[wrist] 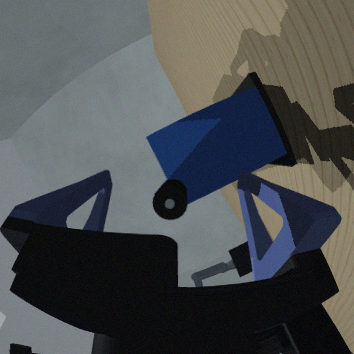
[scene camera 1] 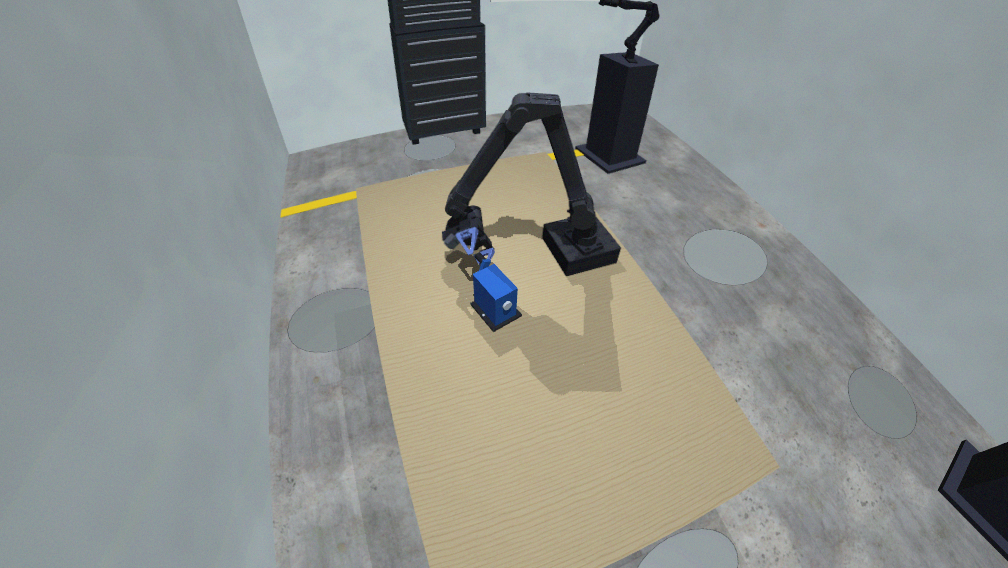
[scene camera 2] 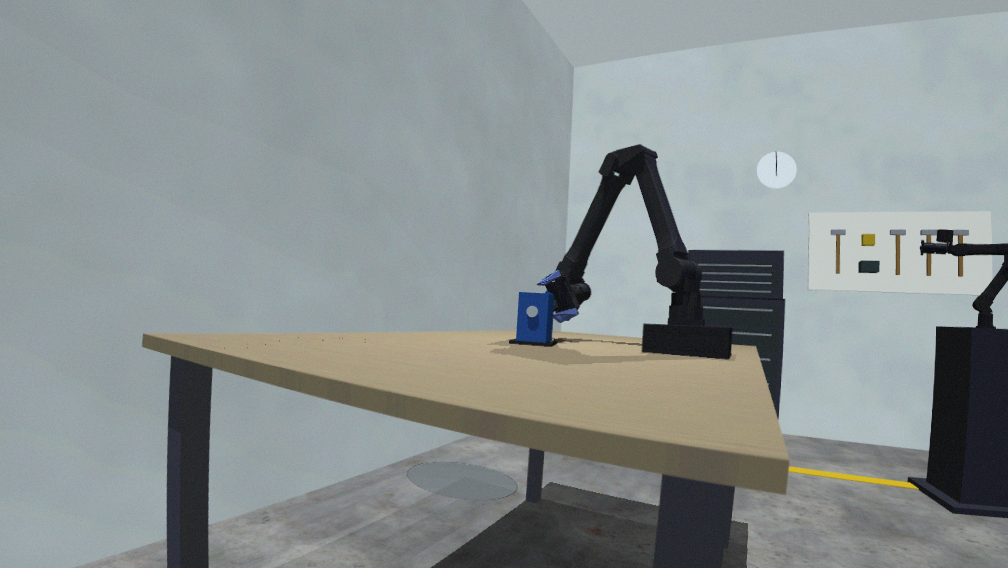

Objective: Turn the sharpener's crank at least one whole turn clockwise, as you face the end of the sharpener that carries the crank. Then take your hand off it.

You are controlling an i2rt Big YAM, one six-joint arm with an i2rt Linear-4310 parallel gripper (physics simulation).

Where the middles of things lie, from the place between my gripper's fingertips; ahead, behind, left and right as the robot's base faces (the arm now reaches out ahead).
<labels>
I see my gripper 10 mm past the blue sharpener (scene camera 1: pixel 495 297), 80 mm to the right of it and 50 mm above it.
</labels>
